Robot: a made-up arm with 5 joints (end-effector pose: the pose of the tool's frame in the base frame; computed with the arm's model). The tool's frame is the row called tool. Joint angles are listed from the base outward.
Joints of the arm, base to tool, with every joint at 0 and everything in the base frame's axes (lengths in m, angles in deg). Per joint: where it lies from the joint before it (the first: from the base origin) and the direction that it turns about. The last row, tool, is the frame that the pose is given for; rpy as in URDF.
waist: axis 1 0 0 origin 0.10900 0.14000 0.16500
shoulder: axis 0 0 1 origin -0.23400 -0.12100 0.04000
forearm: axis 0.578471 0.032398 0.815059 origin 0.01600 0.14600 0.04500
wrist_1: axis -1 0 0 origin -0.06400 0.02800 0.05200
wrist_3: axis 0 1 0 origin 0.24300 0.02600 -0.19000
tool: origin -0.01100 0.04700 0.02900 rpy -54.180 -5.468 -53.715
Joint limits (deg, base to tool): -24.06..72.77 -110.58..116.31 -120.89..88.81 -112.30..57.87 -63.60..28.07
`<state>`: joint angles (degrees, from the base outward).
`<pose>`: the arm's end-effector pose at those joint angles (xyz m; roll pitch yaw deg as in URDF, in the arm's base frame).
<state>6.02 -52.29 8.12 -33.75 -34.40</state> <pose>0.2420 0.1121 0.2119 -8.86 15.84 -110.09</pose>
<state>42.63 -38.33 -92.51 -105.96 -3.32</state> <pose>0.1612 -0.1435 0.1630 -24.98 41.33 -155.10</pose>
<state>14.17 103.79 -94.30 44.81 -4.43</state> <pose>-0.0697 -0.0132 0.2502 -14.42 -81.10 -89.82</pose>
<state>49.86 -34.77 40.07 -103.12 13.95</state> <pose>0.1313 -0.0484 0.4231 110.76 0.21 47.83</pose>
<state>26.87 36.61 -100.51 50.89 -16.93</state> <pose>-0.1462 -0.0846 0.2112 -115.82 -75.05 -52.02</pose>
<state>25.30 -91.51 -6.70 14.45 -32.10</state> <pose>0.0483 -0.1106 -0.0082 -61.83 -24.42 -139.00</pose>
